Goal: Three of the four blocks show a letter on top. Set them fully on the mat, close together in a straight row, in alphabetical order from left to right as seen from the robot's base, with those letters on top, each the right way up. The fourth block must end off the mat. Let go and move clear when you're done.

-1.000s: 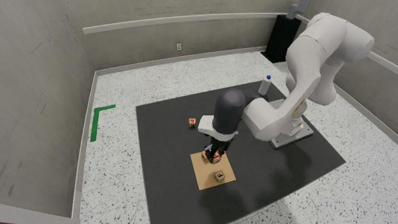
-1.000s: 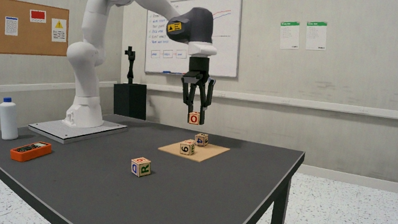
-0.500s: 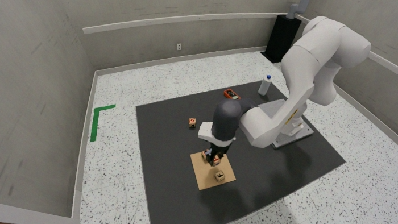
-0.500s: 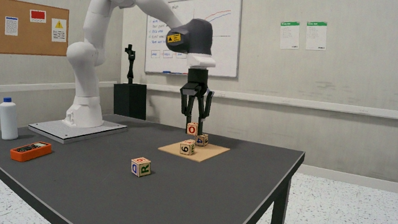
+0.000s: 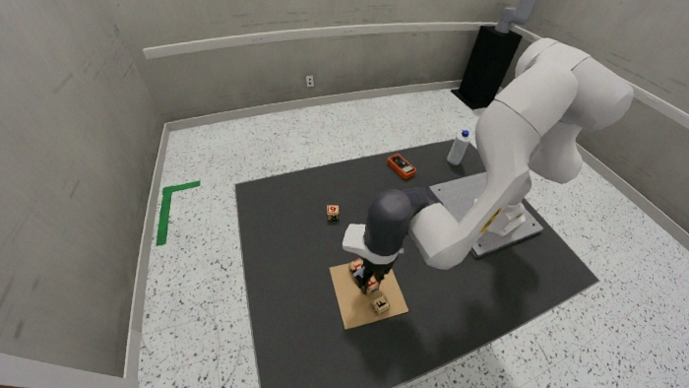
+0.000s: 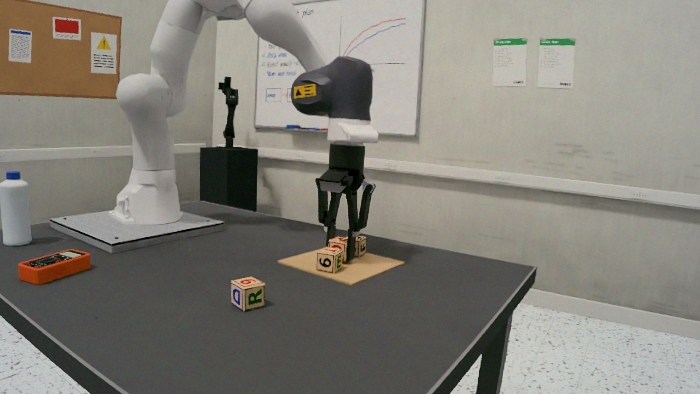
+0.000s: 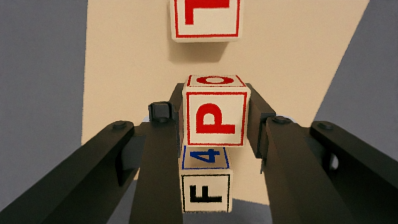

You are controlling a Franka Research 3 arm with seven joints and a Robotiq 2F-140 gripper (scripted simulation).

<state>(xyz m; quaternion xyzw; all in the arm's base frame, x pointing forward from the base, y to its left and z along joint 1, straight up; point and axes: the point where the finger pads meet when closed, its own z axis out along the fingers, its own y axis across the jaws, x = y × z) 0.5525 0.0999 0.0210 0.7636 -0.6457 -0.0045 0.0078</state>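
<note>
The tan mat lies 4 cm below my hand and 1 cm ahead of it. Round my hand: white bottle: 63 cm behind, 45 cm to the right, 4 cm above; then orange meter: 47 cm to the right, 35 cm behind, 3 cm below; then T block: 6 cm to the right, 2 cm below, 2 cm ahead.
</note>
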